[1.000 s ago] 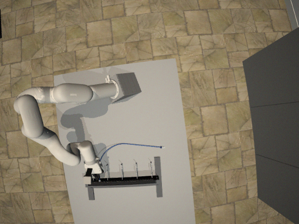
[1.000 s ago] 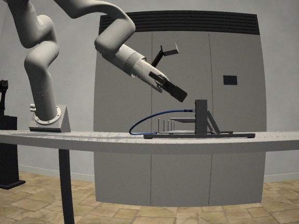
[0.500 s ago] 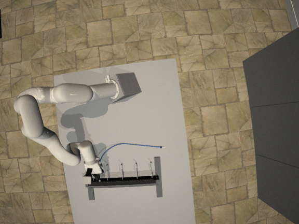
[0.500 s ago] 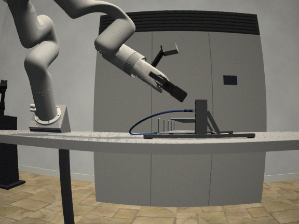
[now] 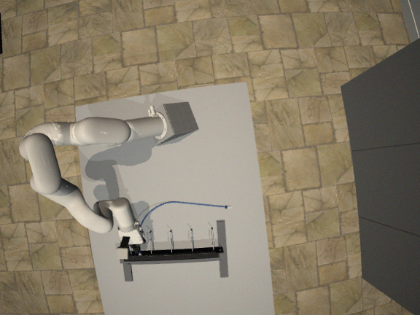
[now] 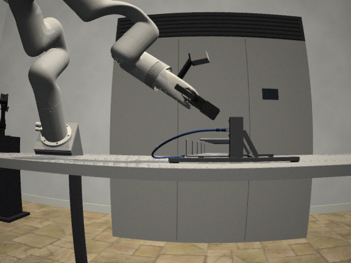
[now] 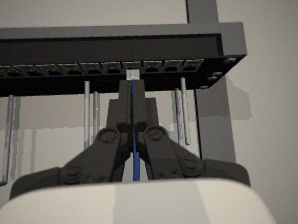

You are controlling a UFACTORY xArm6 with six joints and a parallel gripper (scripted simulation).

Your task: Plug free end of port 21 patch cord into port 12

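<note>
Now: hand 460 mm to the right of the plug, 120 mm above it and 70 mm past it.
</note>
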